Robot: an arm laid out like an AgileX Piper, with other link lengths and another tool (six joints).
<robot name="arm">
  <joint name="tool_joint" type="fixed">
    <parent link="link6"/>
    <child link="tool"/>
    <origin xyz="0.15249 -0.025 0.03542" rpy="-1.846 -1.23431 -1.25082"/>
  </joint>
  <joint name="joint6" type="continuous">
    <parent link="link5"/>
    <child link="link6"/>
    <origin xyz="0.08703 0 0.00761"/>
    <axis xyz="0.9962 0 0.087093"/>
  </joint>
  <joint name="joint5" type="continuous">
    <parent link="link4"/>
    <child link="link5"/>
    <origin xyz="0 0 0"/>
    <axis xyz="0 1 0"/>
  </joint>
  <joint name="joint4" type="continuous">
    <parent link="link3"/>
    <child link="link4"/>
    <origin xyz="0.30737 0 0.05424"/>
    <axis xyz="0.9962 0 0.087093"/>
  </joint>
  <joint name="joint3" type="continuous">
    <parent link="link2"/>
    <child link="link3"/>
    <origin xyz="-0.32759 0 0.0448"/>
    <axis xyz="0 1 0"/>
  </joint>
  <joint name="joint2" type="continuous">
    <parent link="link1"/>
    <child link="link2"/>
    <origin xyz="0 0 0"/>
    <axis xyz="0 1 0"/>
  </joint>
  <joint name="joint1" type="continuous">
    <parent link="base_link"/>
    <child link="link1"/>
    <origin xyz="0 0 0.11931"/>
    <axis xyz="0 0 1"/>
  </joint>
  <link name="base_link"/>
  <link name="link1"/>
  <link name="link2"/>
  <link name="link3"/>
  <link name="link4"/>
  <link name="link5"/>
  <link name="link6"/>
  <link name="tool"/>
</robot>
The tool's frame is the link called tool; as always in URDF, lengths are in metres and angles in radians. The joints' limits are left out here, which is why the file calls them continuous.
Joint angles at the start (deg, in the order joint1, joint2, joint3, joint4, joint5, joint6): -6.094 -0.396 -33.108 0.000 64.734 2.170
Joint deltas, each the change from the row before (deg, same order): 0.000 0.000 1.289 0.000 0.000 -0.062; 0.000 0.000 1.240 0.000 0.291 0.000; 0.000 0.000 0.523 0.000 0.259 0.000; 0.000 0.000 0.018 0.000 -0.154 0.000; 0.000 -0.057 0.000 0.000 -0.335 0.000; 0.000 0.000 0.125 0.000 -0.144 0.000; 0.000 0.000 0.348 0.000 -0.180 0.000; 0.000 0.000 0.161 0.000 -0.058 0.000
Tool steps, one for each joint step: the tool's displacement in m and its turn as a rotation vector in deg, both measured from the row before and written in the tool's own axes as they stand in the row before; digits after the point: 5 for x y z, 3 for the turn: -0.00600 0.00279 0.00823 -0.460 -1.205 0.024; -0.00691 0.00314 0.00821 -0.532 -1.432 0.101; -0.00340 0.00152 0.00363 -0.272 -0.731 0.051; 0.00051 -0.00019 -0.00005 0.047 0.127 -0.009; 0.00128 -0.00052 -0.00056 0.136 0.367 -0.026; -0.00003 0.00005 0.00065 0.007 0.018 -0.001; -0.00092 0.00049 0.00204 -0.058 -0.157 0.011; -0.00052 0.00026 0.00097 -0.036 -0.096 0.007
